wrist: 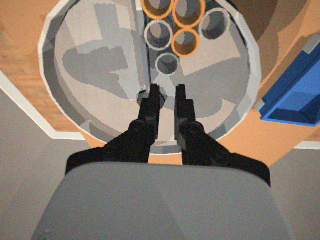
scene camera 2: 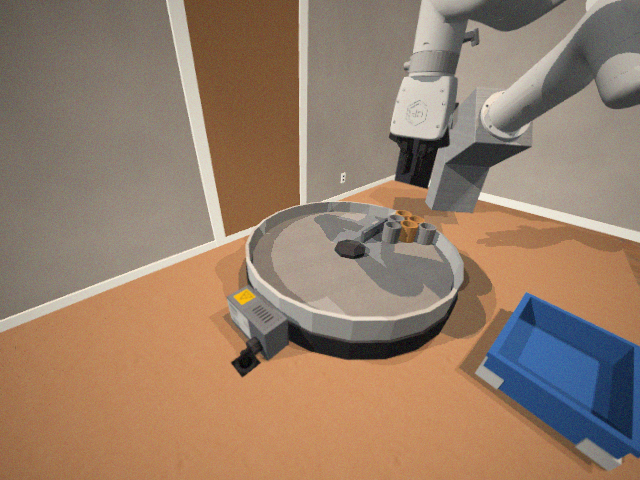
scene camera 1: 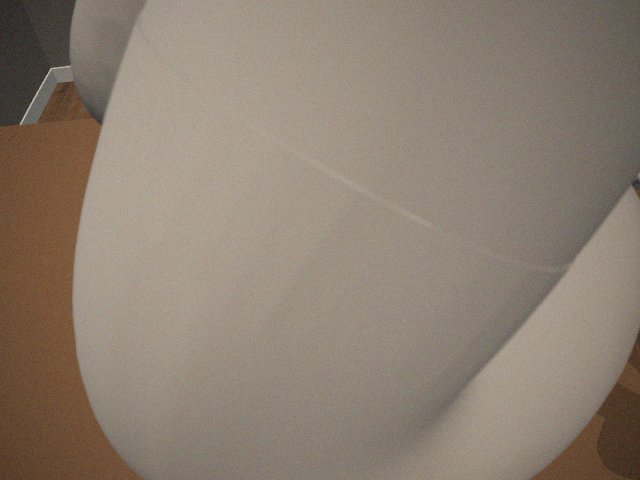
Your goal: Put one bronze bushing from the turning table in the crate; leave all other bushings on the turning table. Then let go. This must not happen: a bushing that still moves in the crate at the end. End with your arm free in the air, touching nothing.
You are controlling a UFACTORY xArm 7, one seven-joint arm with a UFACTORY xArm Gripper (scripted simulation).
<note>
The pictures show: my gripper, a turning table and a blue crate.
My gripper shows as well in the wrist view.
</note>
